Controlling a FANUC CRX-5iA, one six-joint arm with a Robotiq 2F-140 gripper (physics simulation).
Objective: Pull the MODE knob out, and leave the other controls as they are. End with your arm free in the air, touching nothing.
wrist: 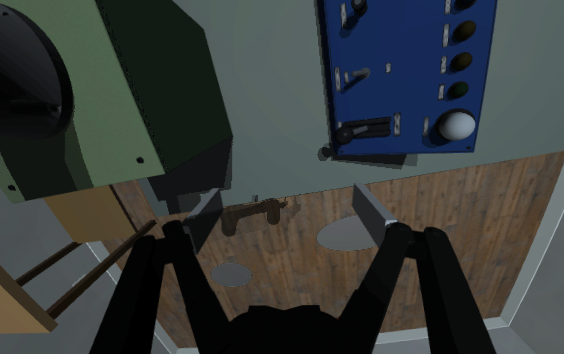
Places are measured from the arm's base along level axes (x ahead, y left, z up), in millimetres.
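Pixels of known places: gripper, fingertip midpoint: (286,197); arm's base at its link origin: (14,77).
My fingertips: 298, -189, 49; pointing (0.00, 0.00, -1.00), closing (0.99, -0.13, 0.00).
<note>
Ahead of a thing's pixels: the offset from my fingertips to its top centre, as dx, dy, dz. "pt": to the spot under its first point.
My gripper (286,197) is open, its two flat finger pads wide apart with nothing between them. It hangs in front of the near edge of the grey-green table. A blue control panel (415,100) lies ahead and to the right, apart from the fingers. It bears a ball-ended lever {+129, +5, -215} (345,134) in a black slot, a grey toggle {+181, +125, -248} (361,73), a black control {pt +179, +235, -243} (359,6) at the upper edge of the view, a white dome {pt +315, +3, -163} (457,125) and a column of dark round buttons. The labels are too small to read, so I cannot tell which control is the MODE knob.
A green box (112,95) with a big black round part (35,75) stands at the left. A wooden frame (100,272) is at the lower left. Beyond the table edge is a wooden surface with two grey discs (231,275) (337,235) and a dark shadow.
</note>
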